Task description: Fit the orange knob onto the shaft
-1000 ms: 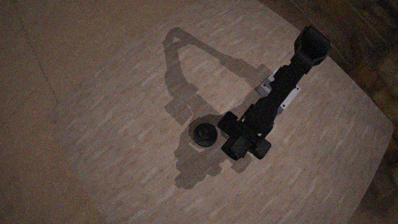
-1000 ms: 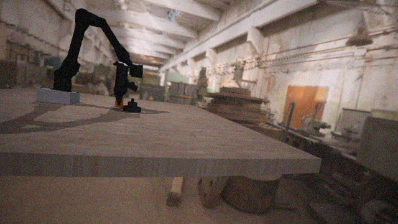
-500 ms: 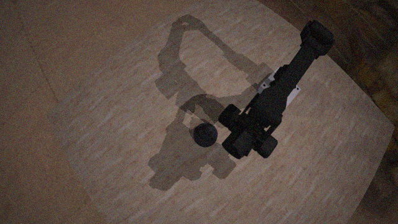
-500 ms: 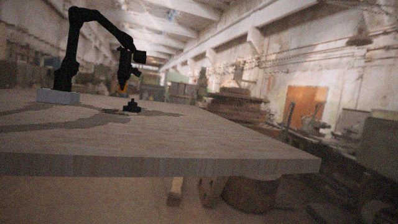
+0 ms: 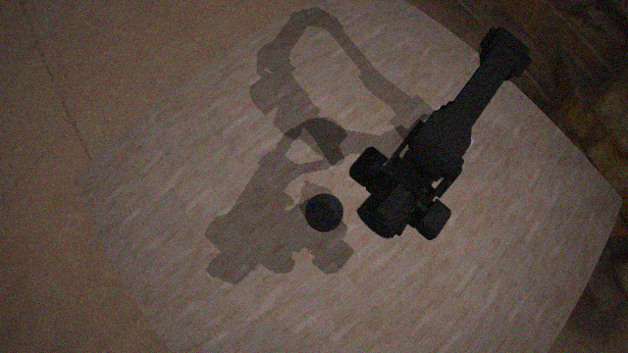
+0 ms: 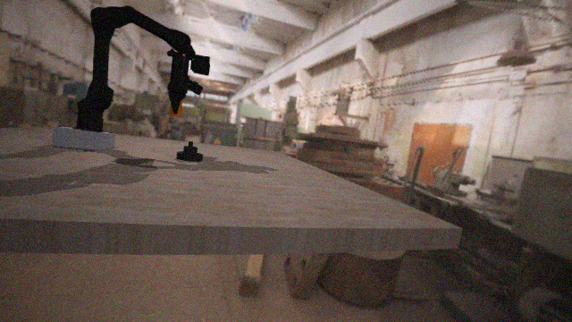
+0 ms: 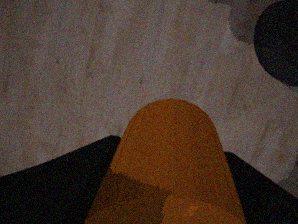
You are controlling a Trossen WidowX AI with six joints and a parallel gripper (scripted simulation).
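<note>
Right now my gripper tip is 120 mm above the dark pedestal, 90 mm to the left of it and 90 mm short of it. Also, from my gripper tip: orange knob (20 mm above).
</note>
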